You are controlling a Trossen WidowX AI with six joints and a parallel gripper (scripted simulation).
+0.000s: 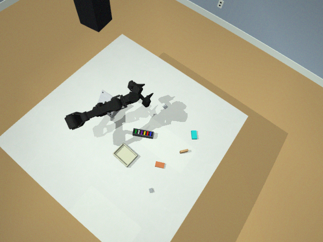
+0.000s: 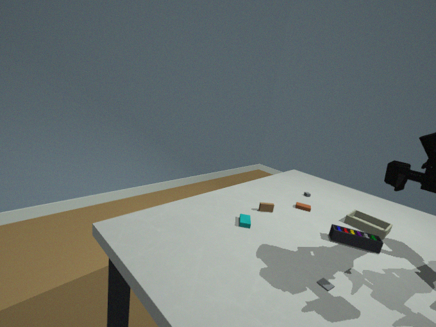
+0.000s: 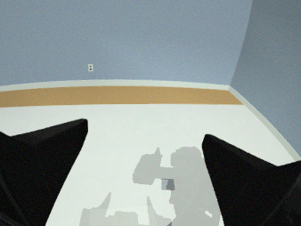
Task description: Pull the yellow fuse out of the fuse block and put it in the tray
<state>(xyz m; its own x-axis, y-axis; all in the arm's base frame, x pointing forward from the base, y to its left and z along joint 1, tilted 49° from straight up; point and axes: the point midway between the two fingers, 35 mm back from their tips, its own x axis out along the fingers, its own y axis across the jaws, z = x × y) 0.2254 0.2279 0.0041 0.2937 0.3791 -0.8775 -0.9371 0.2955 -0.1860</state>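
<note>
Now: the yellow fuse 240 mm below my gripper tip, 200 mm to the right of it and 90 mm ahead of it. Also, from my gripper tip: teal block 400 mm ahead, 250 mm below, 10 mm to the right; beige tray 390 mm to the right, 260 mm below, 60 mm ahead; tan block 390 mm ahead, 240 mm below, 160 mm to the right.
</note>
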